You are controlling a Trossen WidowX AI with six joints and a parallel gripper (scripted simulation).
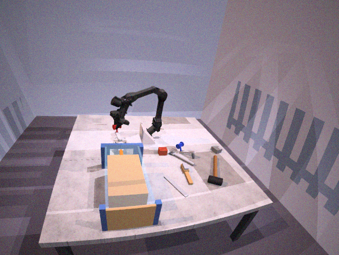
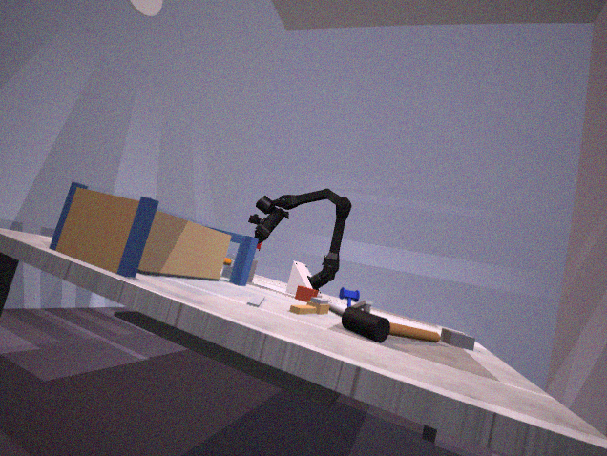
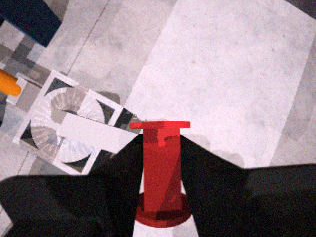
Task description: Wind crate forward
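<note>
Now: gripper tip 3 cm short of the winch handle, 2 cm to the right of it and 3 cm above it. Also, from my gripper tip: red winch handle grip: 1 cm behind, 1 cm to the left; then pale winch body: 7 cm ahead, 3 cm to the left, 10 cm below; then clear-panelled cubby: 49 cm ahead, 8 cm to the left, 2 cm below.
</note>
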